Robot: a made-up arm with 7 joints. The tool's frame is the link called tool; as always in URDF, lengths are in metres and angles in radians. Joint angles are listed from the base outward.
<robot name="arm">
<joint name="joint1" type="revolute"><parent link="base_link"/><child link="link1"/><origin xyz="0 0 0" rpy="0 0 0"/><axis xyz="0 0.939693 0.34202"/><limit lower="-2.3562" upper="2.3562"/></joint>
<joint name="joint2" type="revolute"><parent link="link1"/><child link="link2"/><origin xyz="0 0 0" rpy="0 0 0"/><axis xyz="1 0 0"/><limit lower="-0.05" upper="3.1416"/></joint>
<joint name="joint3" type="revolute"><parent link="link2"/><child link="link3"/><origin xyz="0 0 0" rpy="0 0 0"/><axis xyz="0 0 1"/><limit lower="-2.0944" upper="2.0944"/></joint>
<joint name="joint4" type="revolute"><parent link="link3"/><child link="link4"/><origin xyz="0.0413 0 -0.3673" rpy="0 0 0"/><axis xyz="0 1 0"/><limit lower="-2.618" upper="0.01"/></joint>
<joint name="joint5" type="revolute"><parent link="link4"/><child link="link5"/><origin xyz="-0.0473 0 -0.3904" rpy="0 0 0"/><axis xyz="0 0 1"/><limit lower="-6.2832" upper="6.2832"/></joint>
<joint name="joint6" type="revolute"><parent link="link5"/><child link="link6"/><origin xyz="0 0 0" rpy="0 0 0"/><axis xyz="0 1 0"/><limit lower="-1.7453" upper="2.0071"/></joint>
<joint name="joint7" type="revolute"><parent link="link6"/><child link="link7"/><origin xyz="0 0 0" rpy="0 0 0"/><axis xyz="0 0 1"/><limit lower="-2.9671" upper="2.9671"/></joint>
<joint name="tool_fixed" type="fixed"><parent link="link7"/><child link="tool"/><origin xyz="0 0 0" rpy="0 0 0"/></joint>
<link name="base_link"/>
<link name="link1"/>
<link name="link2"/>
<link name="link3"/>
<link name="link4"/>
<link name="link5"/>
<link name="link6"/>
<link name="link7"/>
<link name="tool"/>
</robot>
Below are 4 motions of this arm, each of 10 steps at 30 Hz.
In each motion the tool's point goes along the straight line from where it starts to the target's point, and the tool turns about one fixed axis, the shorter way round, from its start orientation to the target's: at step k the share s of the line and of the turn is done. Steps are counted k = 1, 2, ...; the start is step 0. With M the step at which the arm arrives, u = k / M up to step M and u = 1 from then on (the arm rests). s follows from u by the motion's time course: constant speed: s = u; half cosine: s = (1 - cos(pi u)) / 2; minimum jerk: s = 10 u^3 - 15 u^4 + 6 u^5.
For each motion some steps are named. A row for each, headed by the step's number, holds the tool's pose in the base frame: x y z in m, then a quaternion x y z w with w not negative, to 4 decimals.
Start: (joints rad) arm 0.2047 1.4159 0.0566 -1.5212 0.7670 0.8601 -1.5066
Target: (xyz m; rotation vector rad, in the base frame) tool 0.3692 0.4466 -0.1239 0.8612 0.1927 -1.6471
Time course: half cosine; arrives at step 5
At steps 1, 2, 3, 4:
1: 0.3799 0.4595 -0.1213 0.3936 0.0400 -0.6839 0.6130
2: 0.3769 0.4559 -0.1220 0.3874 0.0519 -0.6910 0.6080
3: 0.3733 0.4515 -0.1229 0.3796 0.0666 -0.6996 0.6017
4: 0.3703 0.4480 -0.1236 0.3731 0.0784 -0.7063 0.5964

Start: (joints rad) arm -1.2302 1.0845 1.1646 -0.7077 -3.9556 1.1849 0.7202
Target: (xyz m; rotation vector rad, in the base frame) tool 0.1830 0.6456 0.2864 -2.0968 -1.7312 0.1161
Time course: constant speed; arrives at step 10
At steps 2, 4, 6, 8, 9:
2: 0.3320 0.6183 0.2164 -0.9302 -0.3549 -0.0226 0.0904
4: 0.2947 0.6251 0.2339 -0.8960 -0.4271 -0.0064 0.1215
6: 0.2575 0.6319 0.2514 -0.8549 -0.4961 0.0097 0.1517
8: 0.2202 0.6388 0.2689 -0.8073 -0.5612 0.0258 0.1808
9: 0.2016 0.6422 0.2777 -0.7811 -0.5922 0.0338 0.1948

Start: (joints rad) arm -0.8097 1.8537 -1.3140 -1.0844 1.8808 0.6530 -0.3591
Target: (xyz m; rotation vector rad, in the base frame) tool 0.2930 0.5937 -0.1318 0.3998 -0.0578 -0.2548
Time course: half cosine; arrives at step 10
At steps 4, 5, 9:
4: 0.3282 0.5992 -0.0431 0.2161 -0.1640 -0.0115 0.9624
5: 0.3199 0.5979 -0.0641 0.2124 -0.1323 -0.0387 0.9674
9: 0.2943 0.5939 -0.1285 0.1988 -0.0337 -0.1220 0.9718

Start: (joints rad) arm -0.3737 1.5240 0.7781 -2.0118 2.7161 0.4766 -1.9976
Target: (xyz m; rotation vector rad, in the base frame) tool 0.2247 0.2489 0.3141 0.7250 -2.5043 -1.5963
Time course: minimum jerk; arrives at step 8
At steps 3, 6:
3: 0.2149 0.2309 0.3541 0.2319 -0.8306 -0.5033 0.0555
6: 0.2233 0.2463 0.3198 0.2362 -0.8202 -0.5191 0.0442

